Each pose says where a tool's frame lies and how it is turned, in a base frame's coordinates. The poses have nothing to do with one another.
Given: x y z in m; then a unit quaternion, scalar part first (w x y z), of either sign.
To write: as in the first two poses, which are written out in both.
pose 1, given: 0.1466 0.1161 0.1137 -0.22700 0.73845 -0.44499 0.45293
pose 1, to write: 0.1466 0.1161 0.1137 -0.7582 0.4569 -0.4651 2.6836
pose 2, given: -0.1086 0.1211 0.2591 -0.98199 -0.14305 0.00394 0.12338
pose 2, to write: -0.1086 0.1211 0.2591 0.7571 -0.0209 -0.6530 0.3802
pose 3, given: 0.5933 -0.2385 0.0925 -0.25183 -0.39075 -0.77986 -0.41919
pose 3, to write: 0.5933 -0.2385 0.0925 0.4038 0.8058 0.4331 2.6325
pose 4, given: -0.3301 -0.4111 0.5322 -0.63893 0.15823 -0.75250 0.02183
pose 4, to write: -0.3301 -0.4111 0.5322 -0.2057 0.9782 -0.0284 1.7554
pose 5, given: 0.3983 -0.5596 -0.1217 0.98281 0.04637 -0.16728 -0.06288
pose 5, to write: 0.3983 -0.5596 -0.1217 0.2512 -0.9060 -0.3406 0.3714
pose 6, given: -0.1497 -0.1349 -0.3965 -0.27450 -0.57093 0.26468 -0.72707
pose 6, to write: -0.1497 -0.1349 -0.3965 0.5937 -0.2753 0.7561 2.5855
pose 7, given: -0.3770 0.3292 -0.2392 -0.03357 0.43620 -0.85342 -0.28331
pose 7, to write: -0.3770 0.3292 -0.2392 -0.4364 0.8539 0.2835 3.0744
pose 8, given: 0.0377 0.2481 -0.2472 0.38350 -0.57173 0.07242 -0.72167
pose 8, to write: 0.0377 0.2481 -0.2472 -0.6191 0.0784 -0.7814 2.3544
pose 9, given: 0.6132 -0.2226 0.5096 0.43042 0.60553 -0.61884 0.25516
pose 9, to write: 0.6132 -0.2226 0.5096 0.6709 -0.6856 0.2827 2.2517
